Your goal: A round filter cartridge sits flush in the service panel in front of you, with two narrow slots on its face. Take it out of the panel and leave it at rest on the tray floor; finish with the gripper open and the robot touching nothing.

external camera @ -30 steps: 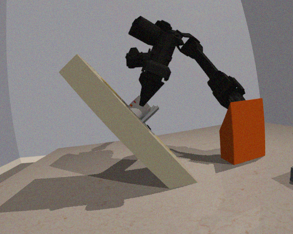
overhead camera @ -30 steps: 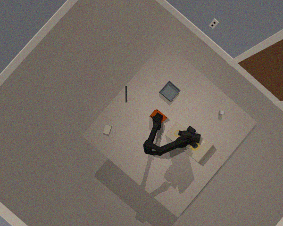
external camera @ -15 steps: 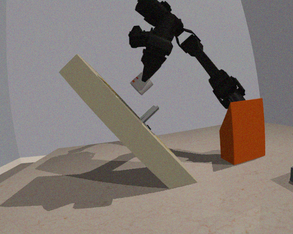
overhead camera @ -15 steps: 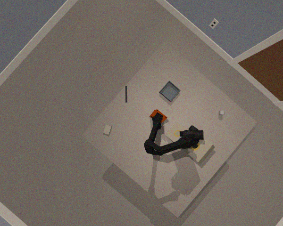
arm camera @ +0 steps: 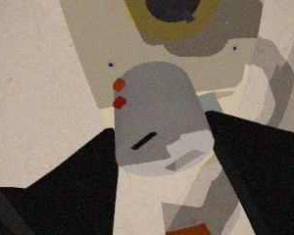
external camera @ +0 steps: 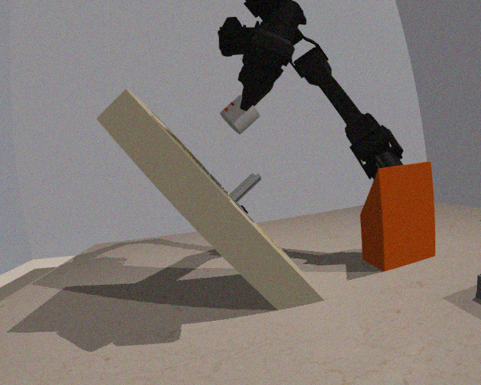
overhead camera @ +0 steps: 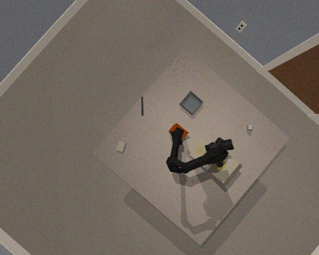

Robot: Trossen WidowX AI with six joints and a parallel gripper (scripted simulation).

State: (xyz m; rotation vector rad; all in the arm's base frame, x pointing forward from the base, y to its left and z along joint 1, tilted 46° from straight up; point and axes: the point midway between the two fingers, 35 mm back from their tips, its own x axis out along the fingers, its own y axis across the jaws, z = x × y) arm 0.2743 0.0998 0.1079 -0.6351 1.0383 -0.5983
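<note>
The grey tray is 30 cm behind my gripper tip, 30 cm to the left of it and 28 cm below it. From my gripper tip the other things lie so: service panel (6 cm ahead, 4 cm to the right, 12 cm below); white block (63 cm behind, 37 cm to the right, 28 cm below); round filter cartridge (right at my gripper tip).
</note>
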